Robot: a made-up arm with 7 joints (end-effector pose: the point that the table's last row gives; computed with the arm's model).
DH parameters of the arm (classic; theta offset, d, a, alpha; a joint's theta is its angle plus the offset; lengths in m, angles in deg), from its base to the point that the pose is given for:
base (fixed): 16.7 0 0.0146 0
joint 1: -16.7 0.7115 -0.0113 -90
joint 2: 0 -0.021 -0.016 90
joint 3: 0 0.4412 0.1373 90
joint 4: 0 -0.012 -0.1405 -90
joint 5: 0 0.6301 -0.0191 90
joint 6: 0 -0.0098 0.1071 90
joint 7: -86.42 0 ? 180
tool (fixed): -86.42 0.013 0 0
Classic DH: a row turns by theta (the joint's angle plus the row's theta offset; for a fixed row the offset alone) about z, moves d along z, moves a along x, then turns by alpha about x.
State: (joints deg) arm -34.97 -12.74 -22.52 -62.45 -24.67 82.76 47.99
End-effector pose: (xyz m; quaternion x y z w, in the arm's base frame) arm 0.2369 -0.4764 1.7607 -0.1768 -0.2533 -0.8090 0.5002
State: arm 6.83 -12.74 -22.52 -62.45 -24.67 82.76 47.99
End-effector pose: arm 0.5005 -0.2055 1.7607 -0.0748 -0.2996 -0.5773 0.7559
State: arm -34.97 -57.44 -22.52 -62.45 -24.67 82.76 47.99
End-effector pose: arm -0.4791 0.0244 1.7874 -0.0204 -0.5664 -0.7481 0.3452
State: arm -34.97 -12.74 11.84 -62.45 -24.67 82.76 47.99
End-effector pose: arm 0.5017 -0.1237 1.7640 -0.1528 -0.3174 -0.6087 0.7110
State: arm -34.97 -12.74 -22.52 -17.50 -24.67 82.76 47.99
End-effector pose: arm -0.0831 -0.0115 1.9381 -0.1634 -0.5905 -0.7195 0.3271
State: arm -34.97 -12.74 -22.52 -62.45 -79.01 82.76 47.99
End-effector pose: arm 0.2384 -0.4958 1.7390 -0.5666 -0.1586 -0.7658 0.2596
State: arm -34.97 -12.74 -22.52 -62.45 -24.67 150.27 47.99
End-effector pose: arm 0.2060 -0.3410 1.8020 -0.2413 -0.7306 -0.5023 0.3947
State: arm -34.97 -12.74 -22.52 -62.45 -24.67 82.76 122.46
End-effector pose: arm 0.2048 -0.4869 1.7696 -0.0125 0.3086 0.9467 0.0913
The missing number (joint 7, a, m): 0.0289
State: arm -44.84 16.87 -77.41 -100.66 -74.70 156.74 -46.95
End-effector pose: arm -0.2617 -0.8211 1.0678 -0.3440 0.5266 -0.0384 0.7764
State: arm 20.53 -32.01 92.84 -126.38 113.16 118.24 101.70
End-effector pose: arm -0.2965 0.7204 0.7946 -0.0827 0.5199 -0.3735 0.7637
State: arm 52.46 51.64 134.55 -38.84 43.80 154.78 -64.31
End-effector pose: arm 0.2223 0.7175 1.5837 0.9808 0.0335 0.1708 0.0877
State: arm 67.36 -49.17 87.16 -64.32 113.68 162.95 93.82
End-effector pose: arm -0.8003 -0.2211 1.3485 0.1212 0.7544 0.2195 0.6066
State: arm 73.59 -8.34 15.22 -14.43 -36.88 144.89 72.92
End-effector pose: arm -0.1278 -0.1114 1.8799 0.8270 -0.4510 -0.0158 0.3354
